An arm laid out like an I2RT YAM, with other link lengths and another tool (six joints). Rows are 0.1 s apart.
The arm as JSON. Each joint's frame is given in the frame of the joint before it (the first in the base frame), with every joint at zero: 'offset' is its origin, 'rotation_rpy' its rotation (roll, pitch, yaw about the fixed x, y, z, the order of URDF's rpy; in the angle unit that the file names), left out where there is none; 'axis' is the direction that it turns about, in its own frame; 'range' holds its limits. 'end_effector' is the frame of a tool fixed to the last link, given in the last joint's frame.
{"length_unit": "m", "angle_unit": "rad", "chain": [
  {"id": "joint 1", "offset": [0.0, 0.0, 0.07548], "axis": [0.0, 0.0, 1.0], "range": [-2.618, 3.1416]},
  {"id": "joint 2", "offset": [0.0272, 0.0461, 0.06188], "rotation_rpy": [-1.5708, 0.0, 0.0], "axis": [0.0, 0.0, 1.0], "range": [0.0, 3.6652]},
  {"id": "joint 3", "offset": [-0.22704, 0.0, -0.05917], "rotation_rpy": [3.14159, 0.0, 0.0], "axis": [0.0, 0.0, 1.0], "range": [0.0, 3.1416]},
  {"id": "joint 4", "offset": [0.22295, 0.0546, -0.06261], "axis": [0.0, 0.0, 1.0], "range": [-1.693, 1.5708]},
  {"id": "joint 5", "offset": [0.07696, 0.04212, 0.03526], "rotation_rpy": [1.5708, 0.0, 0.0], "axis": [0.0, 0.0, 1.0], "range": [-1.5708, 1.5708]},
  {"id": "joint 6", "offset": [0.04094, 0.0, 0.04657], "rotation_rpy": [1.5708, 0.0, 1.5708], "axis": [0.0, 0.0, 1.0], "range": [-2.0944, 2.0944]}
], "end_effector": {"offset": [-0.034, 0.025, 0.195], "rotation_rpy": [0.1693, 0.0, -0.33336]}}
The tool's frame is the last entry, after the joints.
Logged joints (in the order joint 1, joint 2, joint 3, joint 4, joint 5, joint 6), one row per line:
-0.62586 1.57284 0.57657 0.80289 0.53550 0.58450
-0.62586 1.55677 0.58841 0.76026 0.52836 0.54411
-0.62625 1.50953 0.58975 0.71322 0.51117 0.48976
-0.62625 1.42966 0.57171 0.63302 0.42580 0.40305
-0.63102 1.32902 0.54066 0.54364 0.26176 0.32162
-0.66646 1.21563 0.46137 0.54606 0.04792 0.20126
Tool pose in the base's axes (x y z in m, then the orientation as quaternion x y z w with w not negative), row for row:
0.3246 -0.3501 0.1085 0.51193 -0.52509 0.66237 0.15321
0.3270 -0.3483 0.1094 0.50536 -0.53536 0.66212 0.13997
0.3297 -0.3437 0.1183 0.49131 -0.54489 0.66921 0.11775
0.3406 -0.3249 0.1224 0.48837 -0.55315 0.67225 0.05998
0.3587 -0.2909 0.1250 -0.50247 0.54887 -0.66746 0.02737
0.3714 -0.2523 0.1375 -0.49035 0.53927 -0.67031 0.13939
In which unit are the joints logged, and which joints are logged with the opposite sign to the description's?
The joints are logged in radians. Opposite sign: joint 6.
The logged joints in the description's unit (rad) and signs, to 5 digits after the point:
-0.62586 1.57284 0.57657 0.80289 0.53550 -0.58450
-0.62586 1.55677 0.58841 0.76026 0.52836 -0.54411
-0.62625 1.50953 0.58975 0.71322 0.51117 -0.48976
-0.62625 1.42966 0.57171 0.63302 0.42580 -0.40305
-0.63102 1.32902 0.54066 0.54364 0.26176 -0.32162
-0.66646 1.21563 0.46137 0.54606 0.04792 -0.20126

